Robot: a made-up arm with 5 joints.
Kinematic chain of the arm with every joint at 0, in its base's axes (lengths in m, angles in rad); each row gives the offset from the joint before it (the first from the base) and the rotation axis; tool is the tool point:
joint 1: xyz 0 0 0.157 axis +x
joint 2: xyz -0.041 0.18 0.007 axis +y
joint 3: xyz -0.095 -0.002 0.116 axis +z
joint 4: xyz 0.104 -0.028 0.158 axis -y
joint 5: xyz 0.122 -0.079 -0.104 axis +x
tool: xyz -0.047 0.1 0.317
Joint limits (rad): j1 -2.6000..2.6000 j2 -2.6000..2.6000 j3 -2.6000..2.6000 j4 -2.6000..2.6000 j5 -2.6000..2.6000
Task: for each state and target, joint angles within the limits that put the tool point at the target. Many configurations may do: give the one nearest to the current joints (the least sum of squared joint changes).
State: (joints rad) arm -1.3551 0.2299 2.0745 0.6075 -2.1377
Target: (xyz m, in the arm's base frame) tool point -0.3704 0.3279 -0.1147
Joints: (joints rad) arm -1.1714 0.4655 2.0997 0.4689 -1.9770
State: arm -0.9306 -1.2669 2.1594 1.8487 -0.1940
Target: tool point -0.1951 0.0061 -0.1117
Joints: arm -0.3401 -1.9237 1.8394 2.2946 -0.4163
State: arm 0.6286 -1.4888 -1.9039 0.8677 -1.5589
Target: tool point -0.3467 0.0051 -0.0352
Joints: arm 0.9800 -1.5715 -2.3724 1.2580 -1.3393
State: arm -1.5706 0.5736 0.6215 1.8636 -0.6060
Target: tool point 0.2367 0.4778 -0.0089
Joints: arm -0.8731 1.0841 0.5177 1.9368 -1.1162
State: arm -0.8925 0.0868 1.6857 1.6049 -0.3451
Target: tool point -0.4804 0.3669 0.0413
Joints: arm -0.9373 -0.3297 1.7393 1.5944 -1.1633
